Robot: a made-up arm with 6 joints.
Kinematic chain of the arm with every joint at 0, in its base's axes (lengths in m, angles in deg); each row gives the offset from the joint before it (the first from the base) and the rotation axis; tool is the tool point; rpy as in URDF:
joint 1: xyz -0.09 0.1 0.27 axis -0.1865 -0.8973 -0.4
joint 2: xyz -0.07 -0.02 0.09 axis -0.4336 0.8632 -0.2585
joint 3: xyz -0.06 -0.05 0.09 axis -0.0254 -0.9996 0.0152
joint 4: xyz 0.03 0 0 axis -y
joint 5: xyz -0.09 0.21 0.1 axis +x
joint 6: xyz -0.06 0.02 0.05 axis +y
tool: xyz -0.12 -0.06 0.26 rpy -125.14 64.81 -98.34
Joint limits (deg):
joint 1: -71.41..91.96
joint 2: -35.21..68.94
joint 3: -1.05..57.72
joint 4: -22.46..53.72
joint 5: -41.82..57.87
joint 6: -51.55..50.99
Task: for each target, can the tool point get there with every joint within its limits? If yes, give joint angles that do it. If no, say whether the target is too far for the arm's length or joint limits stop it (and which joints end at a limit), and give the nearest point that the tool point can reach.
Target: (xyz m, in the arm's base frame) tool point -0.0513 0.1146 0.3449
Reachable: no: joint limits stop it (at a limit: joint 1, joint 2, joint 3, joint 4, joint 5, joint 6) | nearest point 0.1195 0.0614 0.3392 | short by 0.179 m
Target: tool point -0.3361 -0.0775 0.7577
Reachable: yes | joints -43.81 10.14 32.40 34.36 23.17 11.49
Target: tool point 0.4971 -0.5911 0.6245
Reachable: no: too far | nearest point 0.2319 -0.2576 0.6427 | short by 0.426 m
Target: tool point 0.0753 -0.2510 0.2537
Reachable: no: joint limits stop it (at a limit: joint 1, joint 2, joint 3, joint 4, joint 5) | nearest point 0.0494 -0.0607 0.1969 | short by 0.200 m
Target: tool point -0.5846 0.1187 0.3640
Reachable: yes | joints 3.41 16.50 51.43 47.84 21.08 30.33
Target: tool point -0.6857 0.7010 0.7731
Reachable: no: too far | nearest point -0.5471 0.5367 0.6435 | short by 0.251 m
